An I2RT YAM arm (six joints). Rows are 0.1 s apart.
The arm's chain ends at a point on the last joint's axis. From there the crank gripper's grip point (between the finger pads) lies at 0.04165 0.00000 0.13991 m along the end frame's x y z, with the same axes.
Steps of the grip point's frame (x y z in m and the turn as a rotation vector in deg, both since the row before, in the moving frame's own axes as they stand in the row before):
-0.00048, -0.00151, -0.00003, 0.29, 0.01, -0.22
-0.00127, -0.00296, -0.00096, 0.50, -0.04, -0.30
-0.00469, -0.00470, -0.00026, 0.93, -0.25, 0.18
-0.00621, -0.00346, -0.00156, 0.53, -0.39, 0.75
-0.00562, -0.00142, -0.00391, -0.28, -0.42, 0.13
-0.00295, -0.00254, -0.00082, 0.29, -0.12, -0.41
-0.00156, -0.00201, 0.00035, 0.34, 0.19, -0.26
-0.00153, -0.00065, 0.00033, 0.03, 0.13, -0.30
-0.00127, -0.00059, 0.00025, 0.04, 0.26, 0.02
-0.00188, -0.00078, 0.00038, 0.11, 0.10, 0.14
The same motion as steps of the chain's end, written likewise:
-0.00050, -0.00064, -0.00002, 0.29, 0.01, -0.22
-0.00117, -0.00152, -0.00098, 0.50, -0.04, -0.30
-0.00408, -0.00256, -0.00042, 0.93, -0.25, 0.18
-0.00526, -0.00270, -0.00184, 0.53, -0.39, 0.75
-0.00459, -0.00220, -0.00421, -0.28, -0.42, 0.13
-0.00265, -0.00153, -0.00090, 0.29, -0.12, -0.41
-0.00202, -0.00099, 0.00049, 0.34, 0.19, -0.26
-0.00185, -0.00036, 0.00042, 0.03, 0.13, -0.30
-0.00190, -0.00051, 0.00044, 0.04, 0.26, 0.02
-0.00212, -0.00061, 0.00045, 0.11, 0.10, 0.14

